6 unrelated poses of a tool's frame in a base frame.
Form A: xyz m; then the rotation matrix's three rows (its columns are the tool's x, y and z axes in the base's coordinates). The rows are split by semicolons.
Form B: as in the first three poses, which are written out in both.
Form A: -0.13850 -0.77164 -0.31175; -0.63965 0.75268 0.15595; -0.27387 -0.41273 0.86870; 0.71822 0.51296 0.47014
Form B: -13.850 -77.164 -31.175; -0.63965 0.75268 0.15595; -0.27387 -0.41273 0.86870; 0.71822 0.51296 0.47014
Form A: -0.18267 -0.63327 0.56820; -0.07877 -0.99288 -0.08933; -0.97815 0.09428 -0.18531; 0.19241 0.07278 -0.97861
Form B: -18.267 -63.327 56.820; -0.07877 -0.99288 -0.08933; -0.97815 0.09428 -0.18531; 0.19241 0.07278 -0.97861
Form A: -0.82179 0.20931 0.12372; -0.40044 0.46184 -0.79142; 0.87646 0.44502 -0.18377; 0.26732 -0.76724 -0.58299
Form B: -82.179 20.931 12.372; -0.40044 0.46184 -0.79142; 0.87646 0.44502 -0.18377; 0.26732 -0.76724 -0.58299
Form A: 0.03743 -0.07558 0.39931; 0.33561 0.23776 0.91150; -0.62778 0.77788 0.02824; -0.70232 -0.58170 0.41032
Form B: 3.743 -7.558 39.931; 0.33561 0.23776 0.91150; -0.62778 0.77788 0.02824; -0.70232 -0.58170 0.41032
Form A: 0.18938 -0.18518 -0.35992; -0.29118 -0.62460 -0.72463; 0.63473 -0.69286 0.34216; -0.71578 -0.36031 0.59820
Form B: 18.938 -18.518 -35.992; -0.29118 -0.62460 -0.72463; 0.63473 -0.69286 0.34216; -0.71578 -0.36031 0.59820
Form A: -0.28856 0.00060 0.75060; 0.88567 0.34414 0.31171; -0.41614 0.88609 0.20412; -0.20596 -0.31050 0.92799
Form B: -28.856 0.060 75.060; 0.88567 0.34414 0.31171; -0.41614 0.88609 0.20412; -0.20596 -0.31050 0.92799
